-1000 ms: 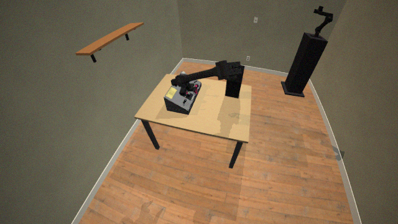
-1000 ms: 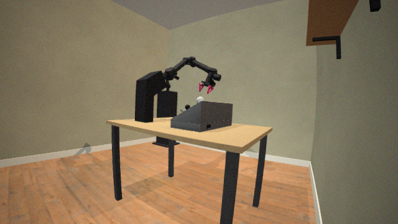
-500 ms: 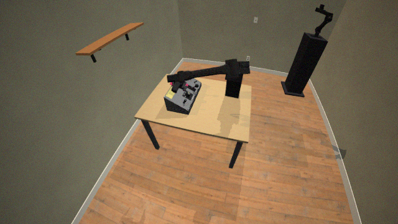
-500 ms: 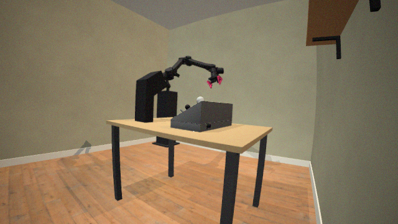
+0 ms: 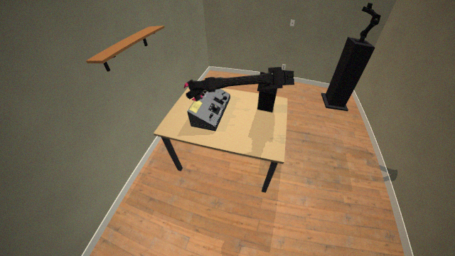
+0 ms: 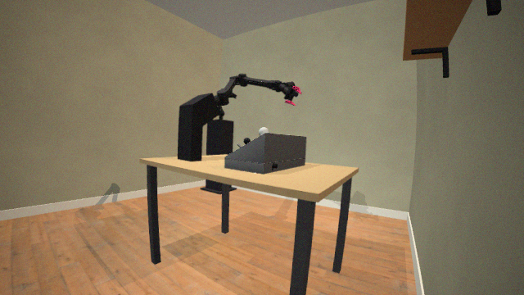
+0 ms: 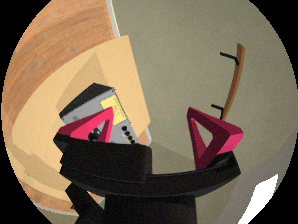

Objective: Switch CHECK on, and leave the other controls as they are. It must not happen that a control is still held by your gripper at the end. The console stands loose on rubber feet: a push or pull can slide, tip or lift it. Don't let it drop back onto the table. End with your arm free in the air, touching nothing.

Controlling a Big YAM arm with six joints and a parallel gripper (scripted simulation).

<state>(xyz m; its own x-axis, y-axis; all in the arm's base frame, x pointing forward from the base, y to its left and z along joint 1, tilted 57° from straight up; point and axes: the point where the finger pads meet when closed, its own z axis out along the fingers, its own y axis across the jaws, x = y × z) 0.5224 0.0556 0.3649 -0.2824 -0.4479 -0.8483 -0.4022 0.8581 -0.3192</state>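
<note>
Right now my hand is 9 cm past the rotary selector, 29 cm to the left of it and 35 cm above it. Also, from my hand: lever: 12 cm behind, 40 cm to the right, 34 cm below; then grey console: 6 cm behind, 34 cm to the right, 37 cm below.
</note>
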